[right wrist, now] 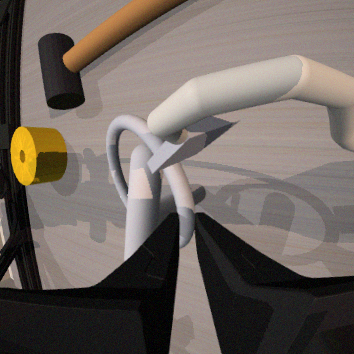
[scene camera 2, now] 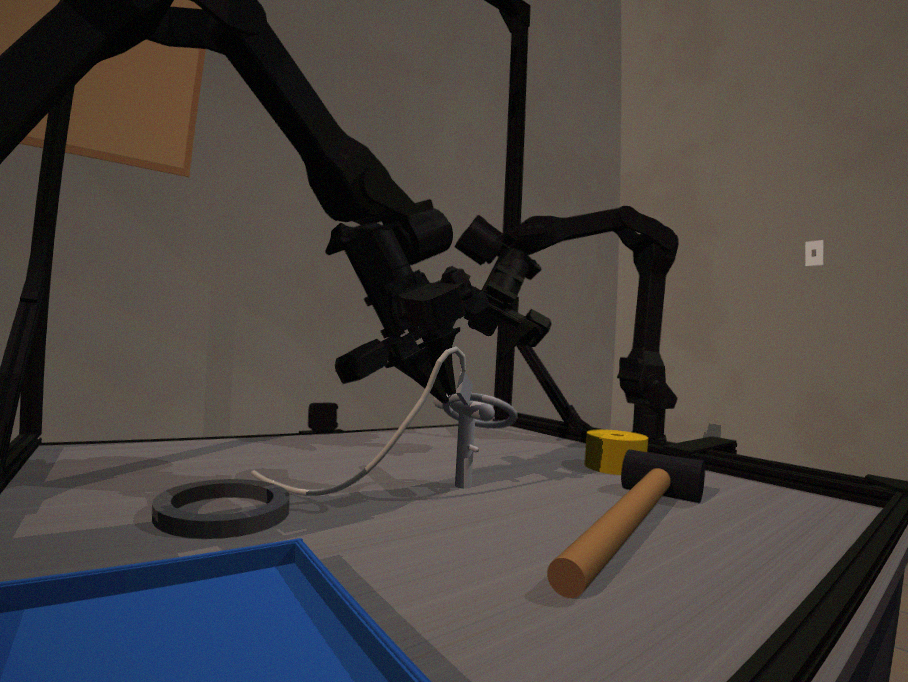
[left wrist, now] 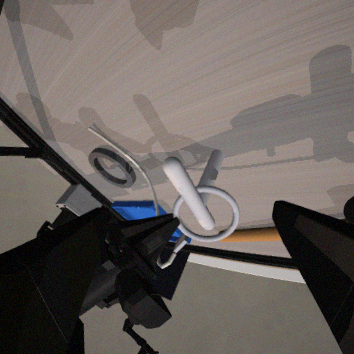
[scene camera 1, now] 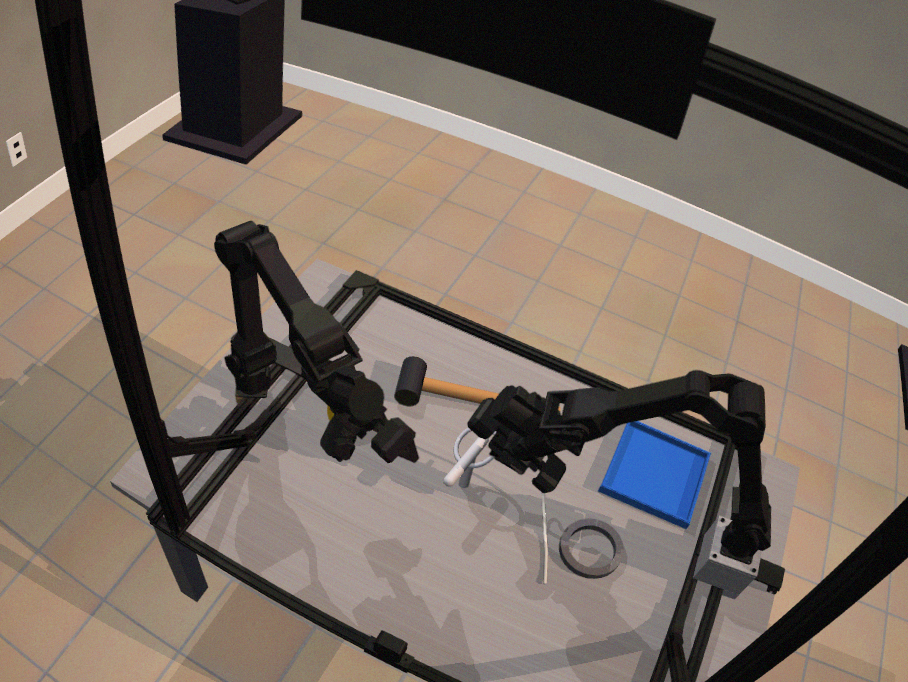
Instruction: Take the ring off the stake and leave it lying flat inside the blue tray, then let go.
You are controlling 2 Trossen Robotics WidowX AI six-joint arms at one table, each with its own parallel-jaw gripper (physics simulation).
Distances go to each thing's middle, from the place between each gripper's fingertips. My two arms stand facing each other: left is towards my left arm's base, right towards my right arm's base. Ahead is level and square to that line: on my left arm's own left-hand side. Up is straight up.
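Scene:
The white cord (right wrist: pixel 293 76) is 50 mm ahead of my left hand, 220 mm to the right of it and 90 mm below it. Counted from that same left hand, the grey stake (scene camera 2: pixel 475 410) is 80 mm ahead, 90 mm to the right and 150 mm below, while the yellow cylinder (scene camera 2: pixel 605 449) is 150 mm ahead, 170 mm to the left and 150 mm below. The light grey ring (right wrist: pixel 166 156) is 110 mm to the right of my left hand, 120 mm ahead of it and 70 mm below it.
From my right hand, the white cord is 9 cm to the right, 5 cm behind and 2 cm below. The grey stake is 4 cm to the left of my right hand, 2 cm behind it and 8 cm below it; going by its middle, the stake is nearer to my right hand than to my left hand. As for the hammer (scene camera 2: pixel 649 476), it is 9 cm to the left of my right hand, 17 cm ahead of it and 8 cm below it. My right hand is 3 cm to the right of the light grey ring and 1 cm short of it.

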